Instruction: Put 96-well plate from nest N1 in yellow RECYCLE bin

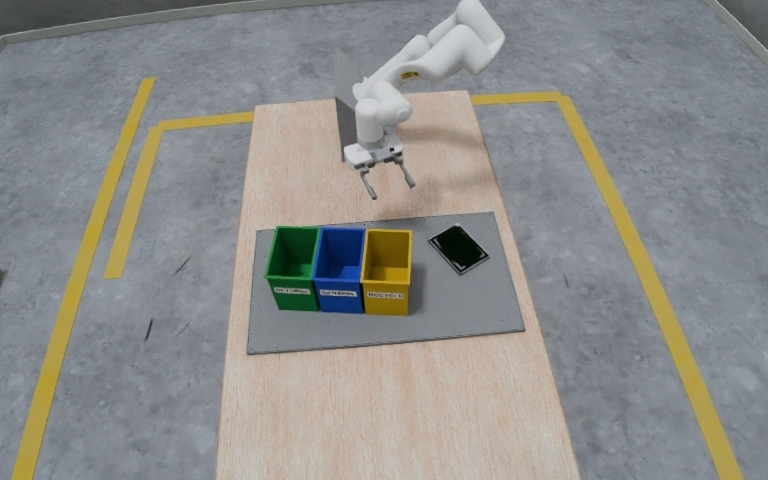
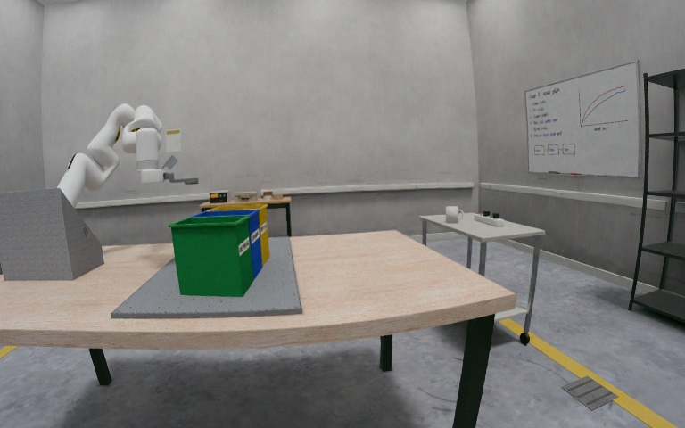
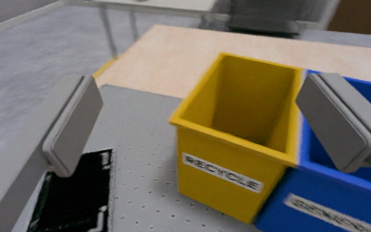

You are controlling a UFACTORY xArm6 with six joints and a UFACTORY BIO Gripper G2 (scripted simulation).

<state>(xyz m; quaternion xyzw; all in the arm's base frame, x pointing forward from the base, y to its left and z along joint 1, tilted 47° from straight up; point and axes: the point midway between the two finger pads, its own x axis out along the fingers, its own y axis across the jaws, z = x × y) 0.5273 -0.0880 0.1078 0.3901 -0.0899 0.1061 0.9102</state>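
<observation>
Now: hand 26 cm above the black 96-well plate, 21 cm to the right of it and 4 cm short of it. From my hand the other things lie so: blue bin (19 cm below, 16 cm to the right, 13 cm ahead); then black plate nest N1 (27 cm below, 21 cm to the left, 4 cm ahead); then yellow recycle bin (19 cm below, 16 cm ahead, 4 cm to the right).
</observation>
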